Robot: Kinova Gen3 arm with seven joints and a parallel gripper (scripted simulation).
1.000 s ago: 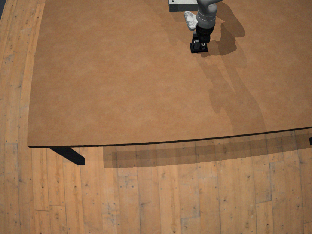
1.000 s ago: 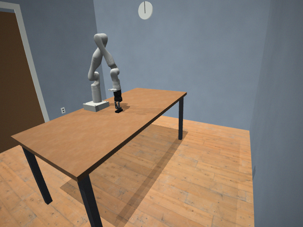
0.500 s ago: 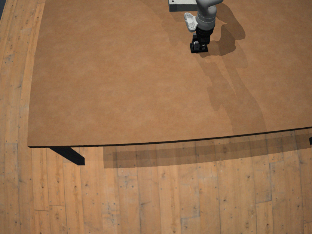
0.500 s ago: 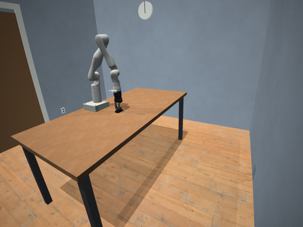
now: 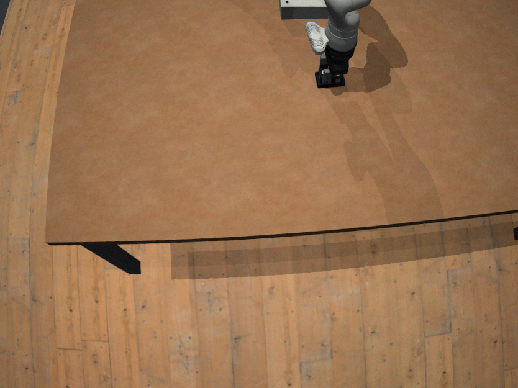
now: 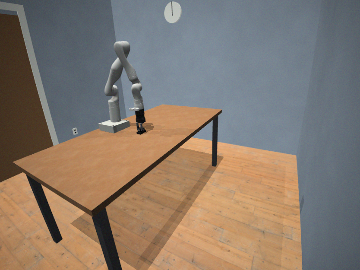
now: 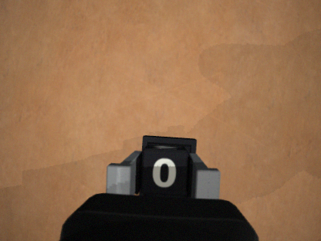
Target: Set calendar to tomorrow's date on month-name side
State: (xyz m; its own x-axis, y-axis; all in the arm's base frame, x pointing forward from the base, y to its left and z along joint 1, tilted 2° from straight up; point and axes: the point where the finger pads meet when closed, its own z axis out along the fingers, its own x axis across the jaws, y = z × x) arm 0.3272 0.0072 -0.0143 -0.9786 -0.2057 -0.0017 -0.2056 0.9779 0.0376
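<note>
Now: hand 1 cm past the black tray, 2 cm to the right of it and 4 cm above it.
</note>
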